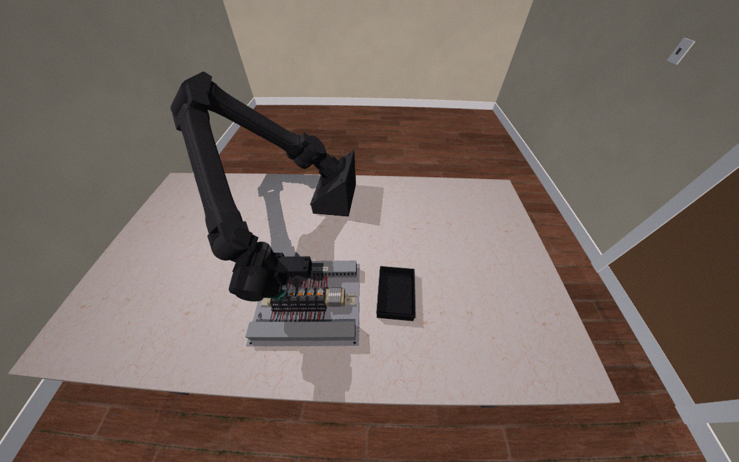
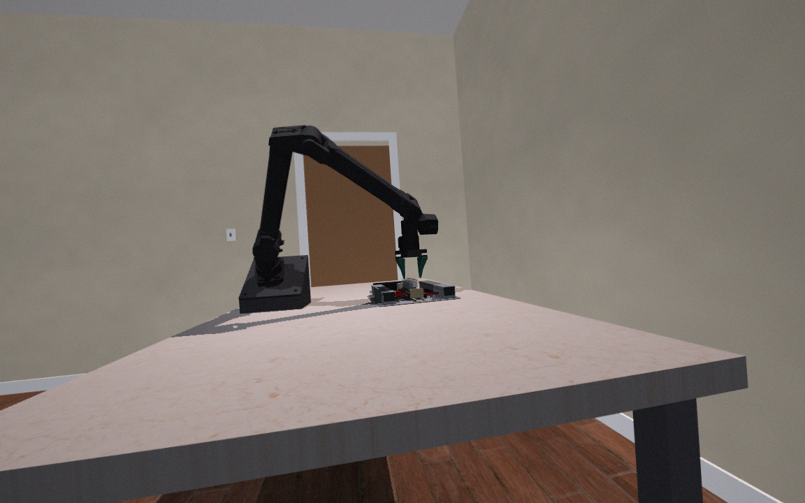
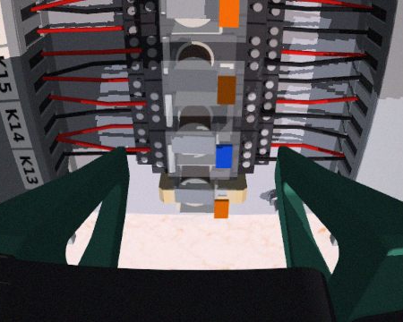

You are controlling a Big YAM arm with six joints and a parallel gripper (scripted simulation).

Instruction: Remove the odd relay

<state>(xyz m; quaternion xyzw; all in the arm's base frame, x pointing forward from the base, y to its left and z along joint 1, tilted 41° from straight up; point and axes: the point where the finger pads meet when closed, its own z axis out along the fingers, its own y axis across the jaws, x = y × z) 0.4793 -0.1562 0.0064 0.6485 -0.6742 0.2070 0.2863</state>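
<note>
The clear-cased relay lies 30 mm below my hand. The rest, counted from my hand: black tray 20 mm behind, 340 mm to the left, 60 mm below.
</note>
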